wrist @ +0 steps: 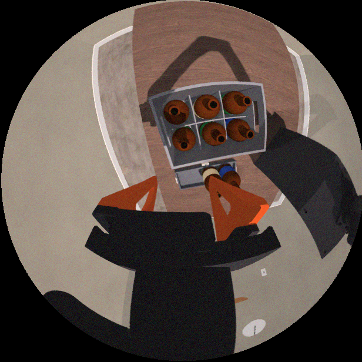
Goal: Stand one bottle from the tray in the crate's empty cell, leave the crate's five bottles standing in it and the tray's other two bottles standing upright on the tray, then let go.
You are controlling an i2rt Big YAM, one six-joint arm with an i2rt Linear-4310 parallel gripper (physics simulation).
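The grey crate (216, 159) stands in the upper middle of the wrist view. Each of its six cells holds an upright brown bottle, among them one at the near left (183, 139), one at the far left (176, 112) and one at the near right (240, 130). The small grey tray (189, 178) is just on the near side of the crate. Two bottles, one with a cream label (211, 174) and one with a blue label (227, 172), stand at its right part, partly hidden by the right finger. My gripper (182, 179) is open and empty, with the crate beyond its fingertips.
Crate and tray stand on a brown wooden table top (185, 30). A pale grey strip with a white edge (95, 75) runs along the left. The dark arm (315, 175) shows at the right, and its shadow falls on the table beyond the crate.
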